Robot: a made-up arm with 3 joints.
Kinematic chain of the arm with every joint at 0, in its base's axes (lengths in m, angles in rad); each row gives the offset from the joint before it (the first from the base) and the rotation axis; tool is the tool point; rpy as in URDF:
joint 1: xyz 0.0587 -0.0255 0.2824 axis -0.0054 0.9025 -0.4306
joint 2: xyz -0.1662 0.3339 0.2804 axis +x
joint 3: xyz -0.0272 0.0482 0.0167 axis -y
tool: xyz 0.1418 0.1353 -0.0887 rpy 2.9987 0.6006 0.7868
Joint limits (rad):
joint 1: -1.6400..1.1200
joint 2: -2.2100..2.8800
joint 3: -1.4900..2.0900
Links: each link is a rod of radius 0.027 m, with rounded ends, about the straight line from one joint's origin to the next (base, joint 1, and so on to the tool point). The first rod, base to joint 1, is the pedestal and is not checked.
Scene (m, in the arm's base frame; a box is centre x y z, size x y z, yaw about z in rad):
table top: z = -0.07
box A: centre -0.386 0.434 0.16 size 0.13 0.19 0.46 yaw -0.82
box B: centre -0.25 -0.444 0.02 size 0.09 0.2 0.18 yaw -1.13
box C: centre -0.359 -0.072 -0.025 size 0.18 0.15 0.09 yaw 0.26
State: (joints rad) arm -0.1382 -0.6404 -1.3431
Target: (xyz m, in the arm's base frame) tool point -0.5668 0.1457 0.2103
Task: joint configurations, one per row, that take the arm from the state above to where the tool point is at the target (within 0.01 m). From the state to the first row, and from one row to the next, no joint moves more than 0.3 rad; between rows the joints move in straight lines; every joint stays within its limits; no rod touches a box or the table.
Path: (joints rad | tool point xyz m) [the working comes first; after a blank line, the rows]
Joints at the target: -1.3991 1.6750 -0.4134
Straight joint move there: touches box A.

1: -0.0536 -0.3650 -1.0520 | -0.1552 0.4213 0.3469
2: 0.0310 -0.0896 -0.7608 | -0.0830 0.4801 0.4057
3: 0.1157 0.1857 -0.4697 | -0.0012 0.5164 0.4807
4: 0.2003 0.4611 -0.1785 | 0.0864 0.5175 0.5619
5: 0.2849 0.7365 0.1126 | 0.1712 0.4779 0.6351
6: 0.0042 0.8929 0.0250 | 0.0116 0.4769 0.6630
7: -0.2765 1.0493 -0.0627 | -0.1532 0.4531 0.6486
8: -0.5571 1.2058 -0.1504 | -0.3084 0.4056 0.5908
9: -0.8378 1.3622 -0.2380 | -0.4383 0.3356 0.4925
10: -1.1185 1.5186 -0.3257 | -0.5284 0.2469 0.3616
11: -1.3991 1.6750 -0.4134 | -0.5668 0.1457 0.2103

